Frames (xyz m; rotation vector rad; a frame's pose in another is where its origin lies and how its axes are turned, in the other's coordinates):
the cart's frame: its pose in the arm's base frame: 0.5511 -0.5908 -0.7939 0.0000 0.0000 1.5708
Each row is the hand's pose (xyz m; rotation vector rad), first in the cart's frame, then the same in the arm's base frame.
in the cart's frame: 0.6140 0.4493 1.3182 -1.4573 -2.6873 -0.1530
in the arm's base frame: 0.1018 0.0232 0.5243 0.8574 -2.8892 -0.0205
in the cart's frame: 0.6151 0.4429 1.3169 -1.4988 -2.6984 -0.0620
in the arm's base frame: 0.1082 0.0243 0.5230 0.8450 -2.9564 0.0153
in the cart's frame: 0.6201 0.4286 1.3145 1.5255 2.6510 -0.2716
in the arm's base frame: 0.1225 0.0293 0.5206 -0.7713 2.8620 -0.1114
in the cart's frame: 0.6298 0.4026 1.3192 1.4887 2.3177 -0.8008
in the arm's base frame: 0.1485 0.0390 0.5253 -0.5396 2.4776 -0.2648
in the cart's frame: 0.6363 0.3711 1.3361 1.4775 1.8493 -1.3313
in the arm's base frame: 0.1800 0.0455 0.5422 -0.2300 2.0581 -0.4604
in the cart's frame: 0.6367 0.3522 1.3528 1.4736 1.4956 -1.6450
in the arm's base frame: 0.1989 0.0459 0.5589 -0.0132 1.7810 -0.6000
